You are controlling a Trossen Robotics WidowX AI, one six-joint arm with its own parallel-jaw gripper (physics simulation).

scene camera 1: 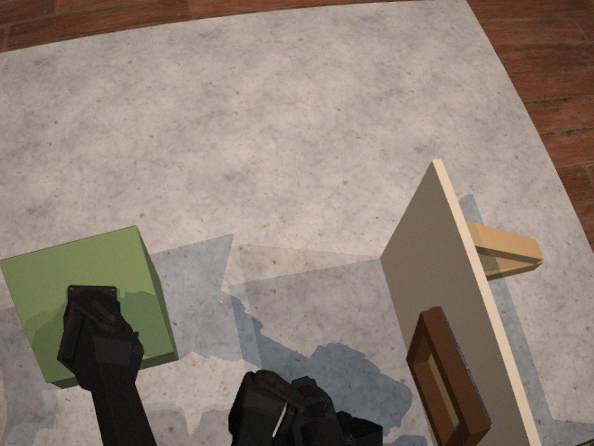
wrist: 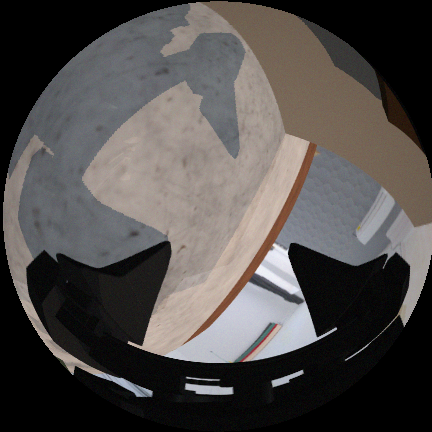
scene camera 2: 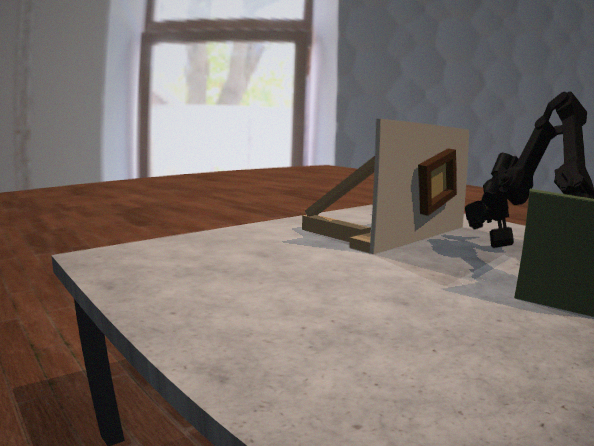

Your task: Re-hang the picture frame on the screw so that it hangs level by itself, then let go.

Scene:
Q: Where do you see a dark brown picture frame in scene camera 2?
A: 437,176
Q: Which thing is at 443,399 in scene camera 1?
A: A dark brown picture frame.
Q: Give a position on an upright beige board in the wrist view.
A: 322,99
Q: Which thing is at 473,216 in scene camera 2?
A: My gripper.

